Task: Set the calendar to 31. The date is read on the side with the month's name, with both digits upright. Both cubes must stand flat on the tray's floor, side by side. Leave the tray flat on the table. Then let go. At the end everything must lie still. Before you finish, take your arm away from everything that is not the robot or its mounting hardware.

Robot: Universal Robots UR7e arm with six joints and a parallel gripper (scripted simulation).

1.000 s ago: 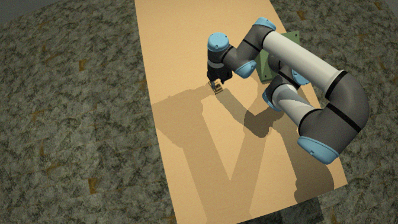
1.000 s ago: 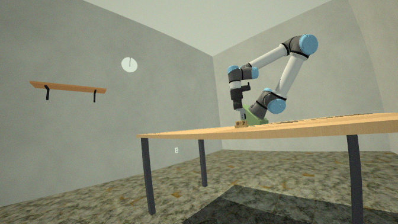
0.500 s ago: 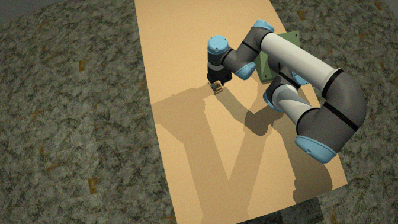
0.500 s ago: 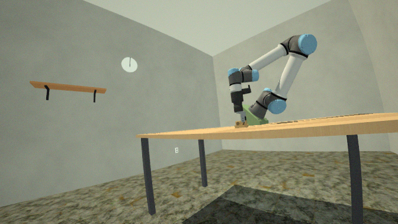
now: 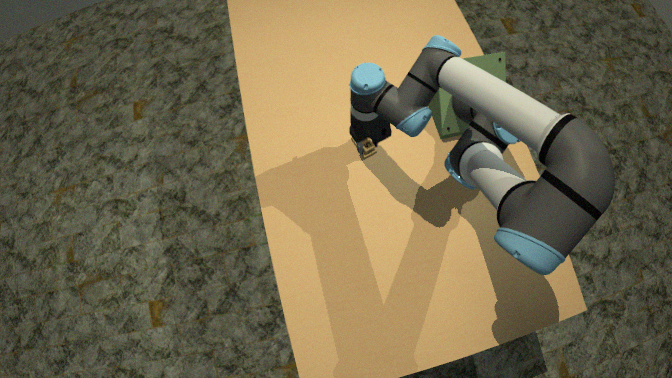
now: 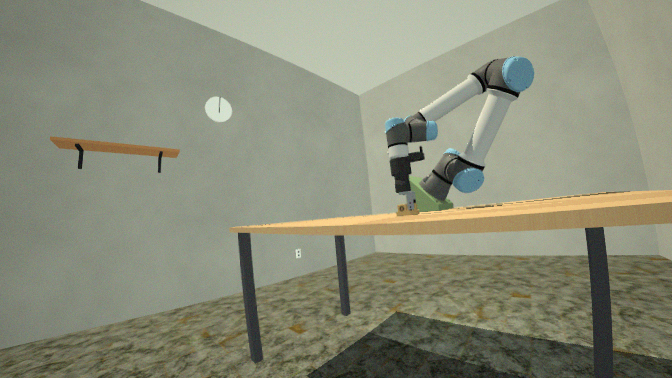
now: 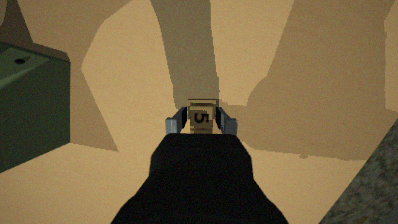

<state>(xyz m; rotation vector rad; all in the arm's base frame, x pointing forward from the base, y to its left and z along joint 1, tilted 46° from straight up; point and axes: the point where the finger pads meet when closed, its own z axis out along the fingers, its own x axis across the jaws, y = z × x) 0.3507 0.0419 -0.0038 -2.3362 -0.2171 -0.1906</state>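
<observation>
My gripper is now 30 mm above the wooden tray and 20 mm to the left of it.
</observation>
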